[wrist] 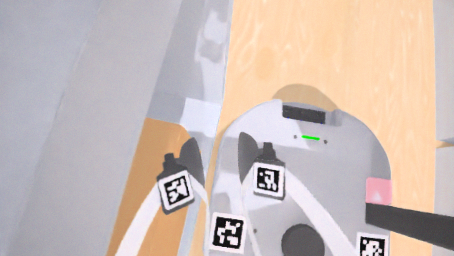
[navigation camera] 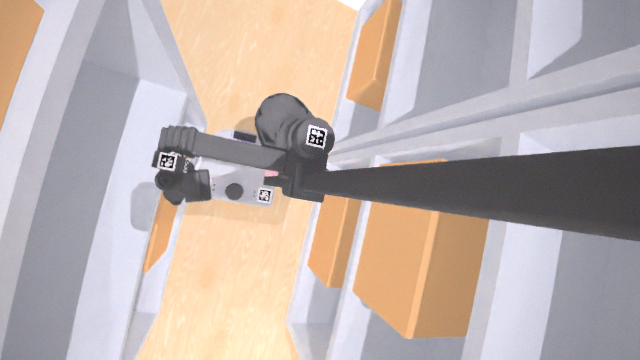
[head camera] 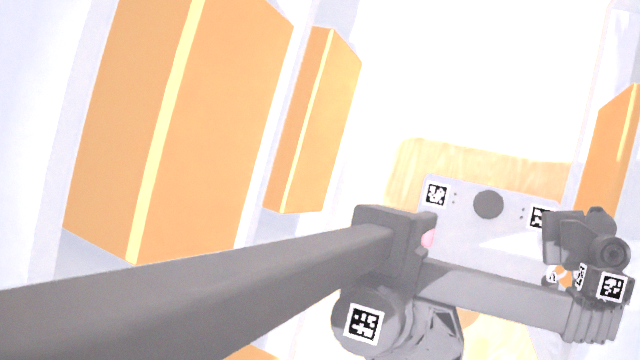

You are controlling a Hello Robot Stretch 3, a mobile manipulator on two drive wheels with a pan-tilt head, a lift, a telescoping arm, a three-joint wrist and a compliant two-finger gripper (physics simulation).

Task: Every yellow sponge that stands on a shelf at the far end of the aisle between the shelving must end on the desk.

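Frame: origin at the robot's base, x up, y left, z back, level; centimetres.
Seen in the pictures: gripper, fingertip midpoint: (wrist: 219,152) (head camera: 561,284); robot's base at its link origin: (wrist: 277,223) (navigation camera: 234,189) (head camera: 486,205).
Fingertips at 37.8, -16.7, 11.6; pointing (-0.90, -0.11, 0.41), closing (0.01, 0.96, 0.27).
Note:
Offsets run from my fingertips to a thing's top centre, as dx, dy, dz. "spot": to the spot under its first point. Level surfaces: height alone.
No yellow sponge and no desk show in the three views. My gripper (wrist: 219,152) is open and empty in the wrist view, its fingers pointing down with a gap between them. It hangs above the edge between my grey base (head camera: 467,230) (navigation camera: 225,172) (wrist: 330,165) and the shelving at the left. In the head and navigation views the wrist hides most of the gripper. Grey shelving (head camera: 280,110) (navigation camera: 530,280) stands along one side of the aisle. More shelving (navigation camera: 112,200) stands close to the wrist on the other side.
Large orange boxes {spot: +31.7, +60.1, -14.8} (head camera: 215,125) (navigation camera: 390,255) and narrower orange boxes (head camera: 332,125) (navigation camera: 337,240) stand on the shelving across from the wrist. Another orange box {-3.2, -19.8, -19.0} (head camera: 605,155) (navigation camera: 161,230) (wrist: 142,175) is below the wrist side. The wooden floor {dx -37.8} (navigation camera: 235,270) (wrist: 330,50) runs between the shelving.

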